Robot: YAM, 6 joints.
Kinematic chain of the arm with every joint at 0, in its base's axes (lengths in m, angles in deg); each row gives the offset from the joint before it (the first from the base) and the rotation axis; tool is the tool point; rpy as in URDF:
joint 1: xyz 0 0 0.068 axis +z
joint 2: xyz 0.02 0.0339 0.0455 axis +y
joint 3: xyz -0.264 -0.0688 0 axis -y
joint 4: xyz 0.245 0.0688 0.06 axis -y
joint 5: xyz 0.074 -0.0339 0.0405 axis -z
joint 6: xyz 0.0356 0 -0.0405 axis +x
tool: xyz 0 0 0 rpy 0 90 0
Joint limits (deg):
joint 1: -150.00..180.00
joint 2: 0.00..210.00
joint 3: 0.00..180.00
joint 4: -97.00..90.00
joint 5: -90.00..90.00
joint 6: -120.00..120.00
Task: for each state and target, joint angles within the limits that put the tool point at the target. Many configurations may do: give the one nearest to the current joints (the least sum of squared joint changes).
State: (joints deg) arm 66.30 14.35 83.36 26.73 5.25 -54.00
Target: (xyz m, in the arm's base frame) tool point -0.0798 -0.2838 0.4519
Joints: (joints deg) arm 73.22 0.00 72.68 54.79 8.92 -54.00
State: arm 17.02 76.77 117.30 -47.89 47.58 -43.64
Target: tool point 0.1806 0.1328 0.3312
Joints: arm 42.47 72.26 72.03 -67.45 42.39 -43.64
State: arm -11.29 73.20 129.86 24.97 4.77 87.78
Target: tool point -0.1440 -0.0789 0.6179
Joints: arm 25.39 33.57 102.48 19.04 15.52 87.78
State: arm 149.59 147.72 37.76 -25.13 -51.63 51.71
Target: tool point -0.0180 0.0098 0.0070
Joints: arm 128.48 147.94 16.06 -35.26 -12.97 51.71
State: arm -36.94 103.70 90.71 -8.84 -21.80 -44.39
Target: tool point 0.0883 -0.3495 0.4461
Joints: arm -77.62 88.55 92.94 -9.67 -18.48 -44.39
